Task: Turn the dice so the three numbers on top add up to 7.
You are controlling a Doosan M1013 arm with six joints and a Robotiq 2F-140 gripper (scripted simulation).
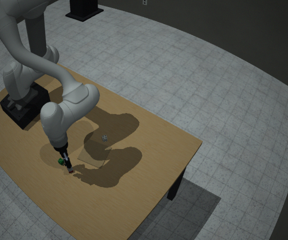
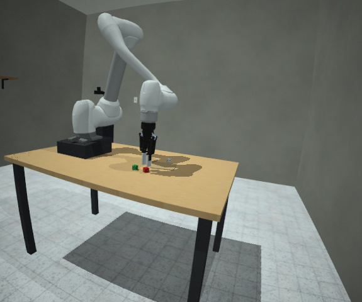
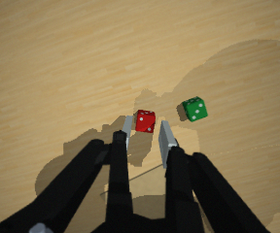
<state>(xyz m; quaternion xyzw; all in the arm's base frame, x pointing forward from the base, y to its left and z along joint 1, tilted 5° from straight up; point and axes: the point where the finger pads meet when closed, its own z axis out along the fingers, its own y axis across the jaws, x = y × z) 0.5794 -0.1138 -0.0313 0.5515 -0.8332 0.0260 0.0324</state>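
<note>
The red die lies 60 mm below my hand. Round my hand: white die (10 mm ahead, 270 mm to the left, 60 mm below); tan mat (30 mm ahead, 170 mm to the left, 70 mm below); green die (70 mm behind, 60 mm below).
</note>
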